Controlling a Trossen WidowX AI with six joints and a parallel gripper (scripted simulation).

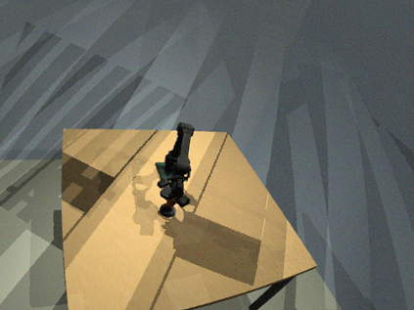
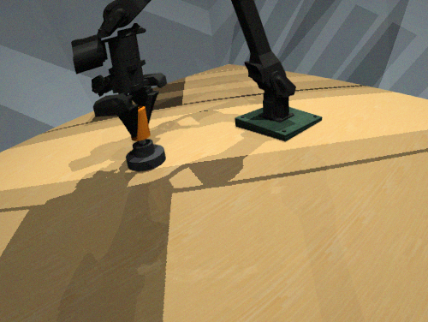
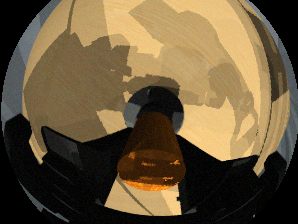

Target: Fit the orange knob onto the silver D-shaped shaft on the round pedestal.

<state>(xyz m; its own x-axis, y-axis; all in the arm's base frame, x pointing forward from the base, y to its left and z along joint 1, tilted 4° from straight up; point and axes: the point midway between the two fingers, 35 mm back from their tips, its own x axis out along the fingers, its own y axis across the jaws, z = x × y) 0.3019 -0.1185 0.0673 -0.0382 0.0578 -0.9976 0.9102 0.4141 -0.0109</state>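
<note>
Now: the round pedestal 40 mm below my gripper tip. Also, from my gripper tip: orange knob: 30 mm above.
</note>
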